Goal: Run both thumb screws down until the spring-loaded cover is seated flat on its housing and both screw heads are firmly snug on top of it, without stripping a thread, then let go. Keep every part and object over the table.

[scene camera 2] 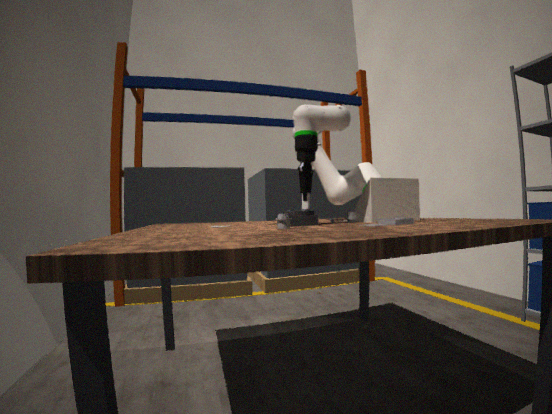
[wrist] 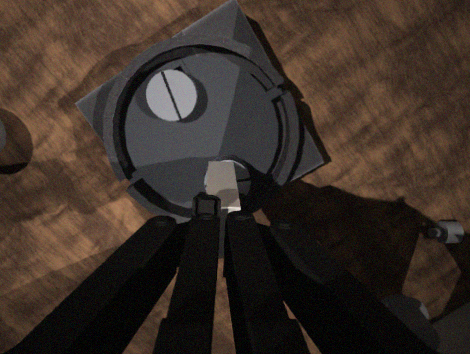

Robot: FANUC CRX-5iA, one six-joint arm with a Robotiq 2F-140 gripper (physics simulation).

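Observation:
The square grey housing sits on the table with the round grey cover inside its raised ring. One slotted screw head shows at the upper left of the cover in the wrist view. The second screw head is partly hidden under my fingertips, and its slot shows in part. My gripper points down over this second head, its pale fingertips together, shut with nothing between them. Whether the fingertips touch the head, and whether the cover is flat, I cannot tell.
The wooden table carries a round grey part beside the housing, a flat grey block and a pale box to the right. A small silver cylinder lies right of the housing in the wrist view.

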